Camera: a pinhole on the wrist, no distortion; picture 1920 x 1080 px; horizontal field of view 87.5 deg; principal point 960.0 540.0 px. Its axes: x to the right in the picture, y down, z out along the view. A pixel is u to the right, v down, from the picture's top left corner.
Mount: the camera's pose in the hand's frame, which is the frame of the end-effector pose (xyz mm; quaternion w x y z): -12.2 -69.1 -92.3 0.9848 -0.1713 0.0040 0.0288
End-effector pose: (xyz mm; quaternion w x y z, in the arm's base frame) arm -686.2 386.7 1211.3 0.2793 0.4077 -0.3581 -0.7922
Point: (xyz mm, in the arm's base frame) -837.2 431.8 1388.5
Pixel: 904.0 681.1
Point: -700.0 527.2 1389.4
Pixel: 329.4 745.3
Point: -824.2 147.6 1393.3
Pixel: outside the picture
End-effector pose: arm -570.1 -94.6 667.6 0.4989 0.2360 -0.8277 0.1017
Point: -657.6 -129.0 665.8
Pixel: 1252.4 618.2
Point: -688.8 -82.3 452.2
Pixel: 534.1 632.4
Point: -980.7 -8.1 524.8
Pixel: 1023.1 850.1
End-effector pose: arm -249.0 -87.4 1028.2 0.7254 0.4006 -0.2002 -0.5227
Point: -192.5 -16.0 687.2
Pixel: behind the camera
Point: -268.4 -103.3 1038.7
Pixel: 1108.1 682.9
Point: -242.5 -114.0 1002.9
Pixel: 1423.2 712.7
